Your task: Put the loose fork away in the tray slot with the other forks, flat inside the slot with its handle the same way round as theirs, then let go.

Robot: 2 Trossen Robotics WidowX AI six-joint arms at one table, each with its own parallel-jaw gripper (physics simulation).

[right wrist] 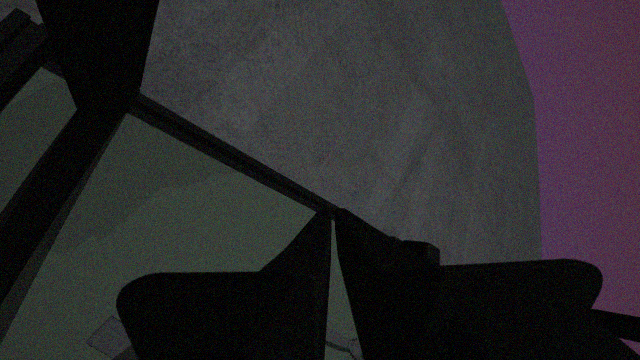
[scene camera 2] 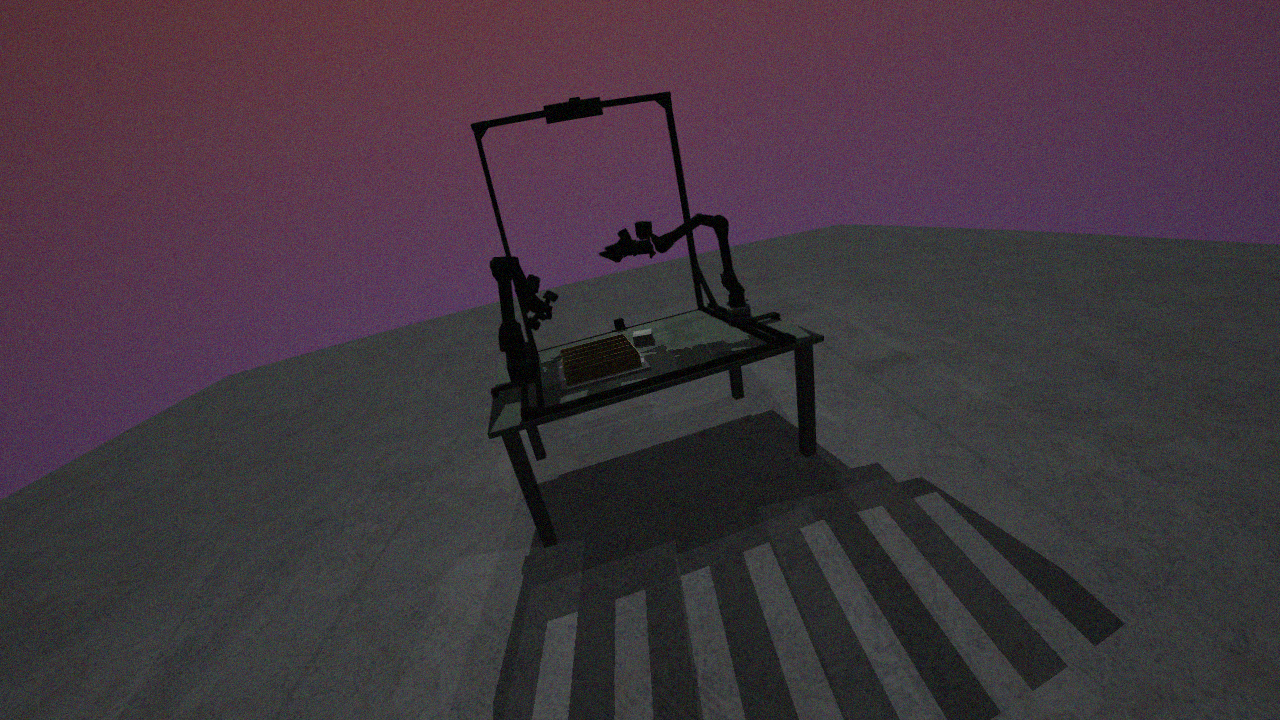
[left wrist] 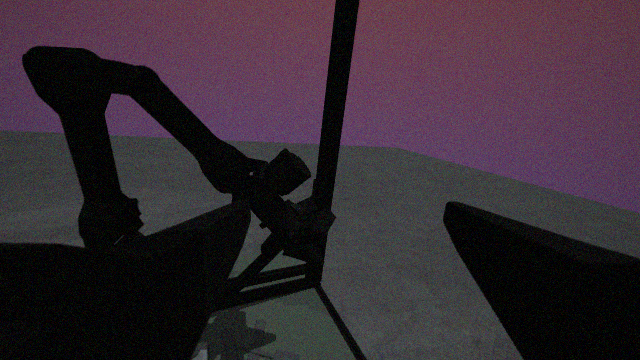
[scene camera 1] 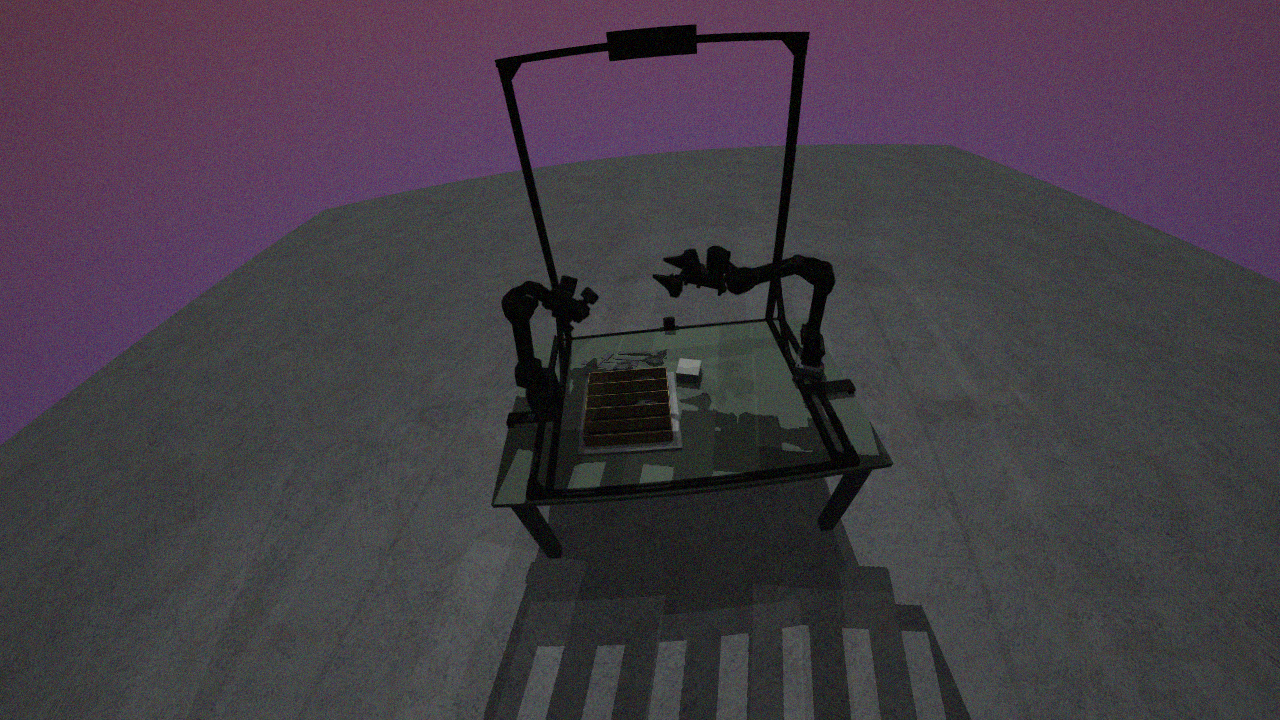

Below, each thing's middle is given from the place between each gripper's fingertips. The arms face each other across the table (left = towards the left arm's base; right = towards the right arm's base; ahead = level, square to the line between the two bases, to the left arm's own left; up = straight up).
Now: the wooden cutlery tray (scene camera 1: 653, 422) 390 mm ahead of my right hand, 130 mm to the left of it and 120 mm below it.
Now: left hand 38 cm above the wooden cutlery tray, 23 cm short of it and 15 cm to the left of it.
